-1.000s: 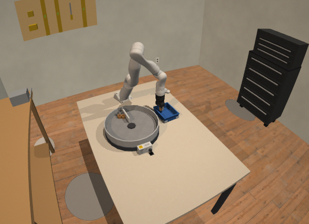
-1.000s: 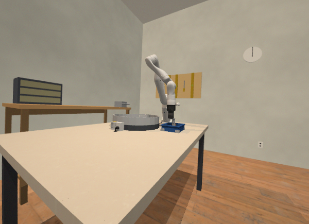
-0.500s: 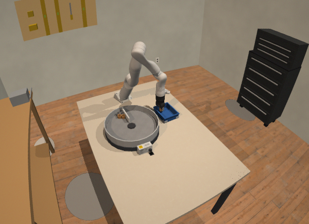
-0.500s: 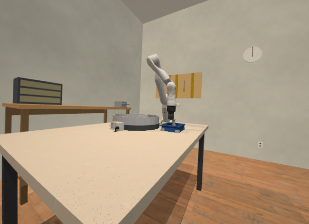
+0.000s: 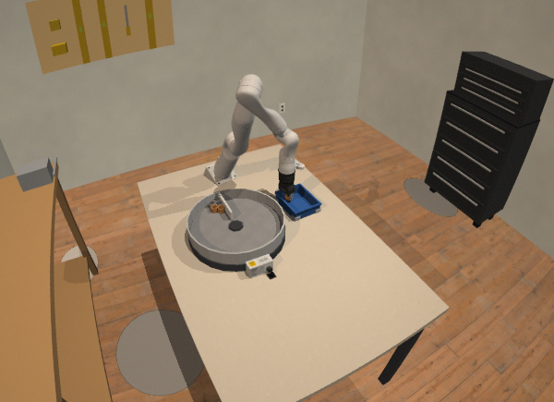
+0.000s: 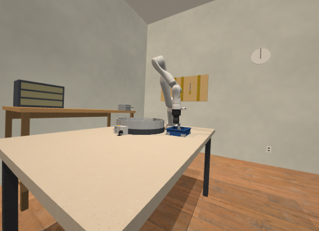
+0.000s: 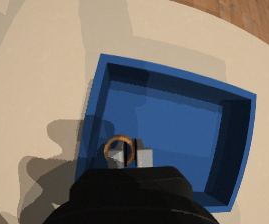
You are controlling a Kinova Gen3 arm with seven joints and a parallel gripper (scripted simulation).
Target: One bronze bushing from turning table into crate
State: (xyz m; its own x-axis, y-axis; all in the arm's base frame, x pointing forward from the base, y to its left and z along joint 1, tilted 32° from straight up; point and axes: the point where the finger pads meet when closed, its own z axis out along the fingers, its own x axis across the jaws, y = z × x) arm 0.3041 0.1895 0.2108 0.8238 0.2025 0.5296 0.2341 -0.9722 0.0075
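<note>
Right now my hand is 40 mm short of the blue crate, 20 mm to the right of it and 10 mm above it. Round my hand: grey turning table: 100 mm ahead, 330 mm to the right, 20 mm above.
</note>
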